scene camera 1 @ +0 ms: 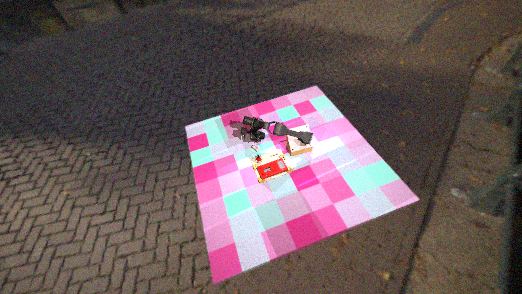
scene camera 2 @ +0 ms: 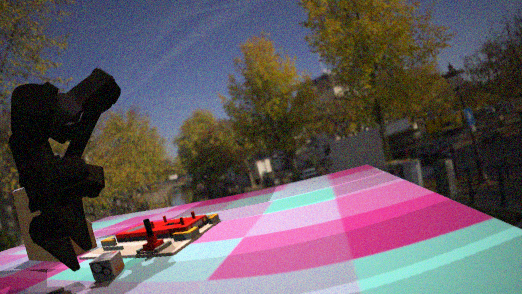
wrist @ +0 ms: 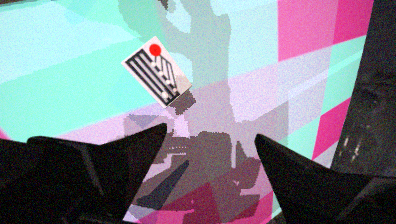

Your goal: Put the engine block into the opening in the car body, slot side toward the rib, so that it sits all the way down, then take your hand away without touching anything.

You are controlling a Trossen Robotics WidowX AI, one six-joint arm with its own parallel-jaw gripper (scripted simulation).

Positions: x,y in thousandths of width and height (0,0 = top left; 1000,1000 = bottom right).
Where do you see an engine block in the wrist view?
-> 383,292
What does my gripper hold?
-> Nothing.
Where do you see a car body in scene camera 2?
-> At 315,781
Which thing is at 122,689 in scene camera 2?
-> My gripper.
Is my gripper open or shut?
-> Open.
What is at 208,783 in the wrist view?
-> My gripper.
